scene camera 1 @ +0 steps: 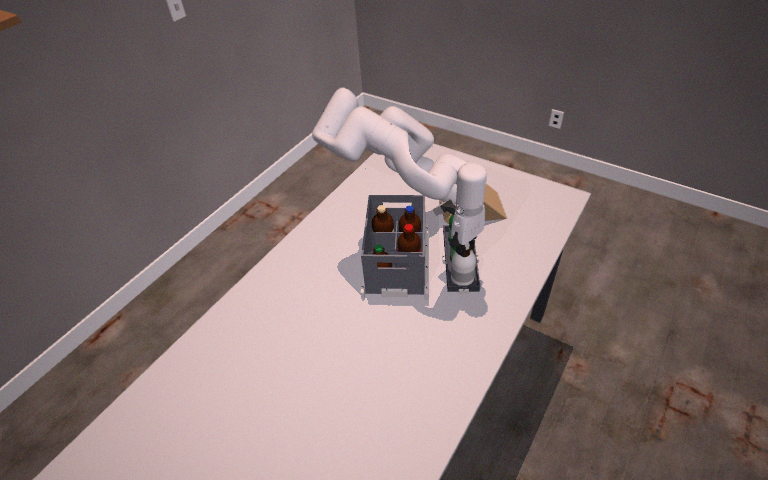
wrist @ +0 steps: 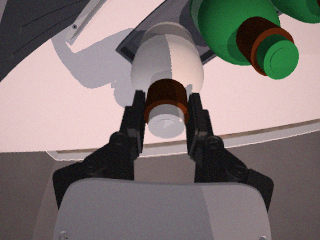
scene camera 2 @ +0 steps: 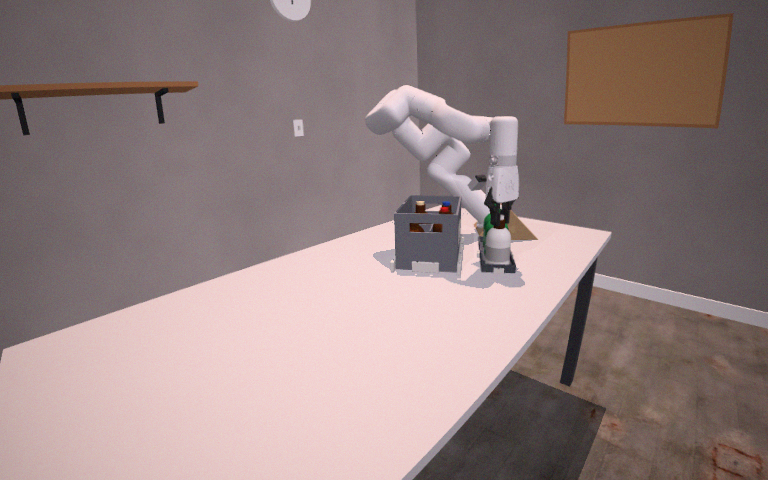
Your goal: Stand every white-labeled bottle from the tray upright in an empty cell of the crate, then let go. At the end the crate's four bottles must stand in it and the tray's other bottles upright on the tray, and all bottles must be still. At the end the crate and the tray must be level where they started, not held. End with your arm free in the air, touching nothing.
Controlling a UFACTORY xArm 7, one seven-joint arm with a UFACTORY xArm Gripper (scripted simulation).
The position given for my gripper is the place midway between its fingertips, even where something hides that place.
Observation:
In view: my gripper (scene camera 1: 465, 250), a white-labeled bottle (scene camera 2: 498, 239) and a grey crate (scene camera 1: 408, 271).
The white-labeled bottle shows as well in scene camera 1 (scene camera 1: 462, 268) and in the wrist view (wrist: 167, 67). The grey crate shows as well in scene camera 2 (scene camera 2: 441, 247). My gripper also shows in the wrist view (wrist: 166, 104).

